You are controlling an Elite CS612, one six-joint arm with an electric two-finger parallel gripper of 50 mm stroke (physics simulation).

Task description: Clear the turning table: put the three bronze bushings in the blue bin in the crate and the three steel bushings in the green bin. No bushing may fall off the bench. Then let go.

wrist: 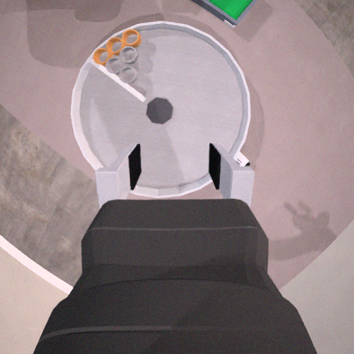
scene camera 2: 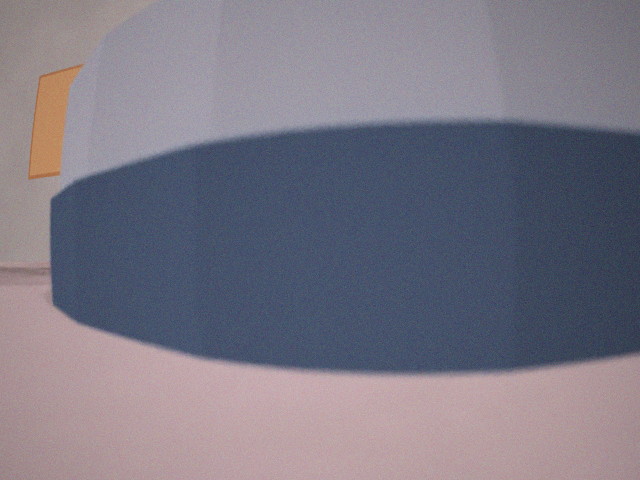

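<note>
In the wrist view, the round grey turning table has a raised pale rim. Three bronze bushings stand in a slanting row by its upper-left rim. Three steel bushings stand beside them, towards the dark hub. The green bin shows in part at the top edge, inside the grey crate. The blue bin does not show. My gripper is open and empty, above the near part of the turning table, away from the bushings.
A pale bar runs from the rim to near the hub, beside the bushings. A small white box adjoins the table's lower-right rim. In scene camera 2, a big curved body, pale above and dark blue below, blocks much of the view.
</note>
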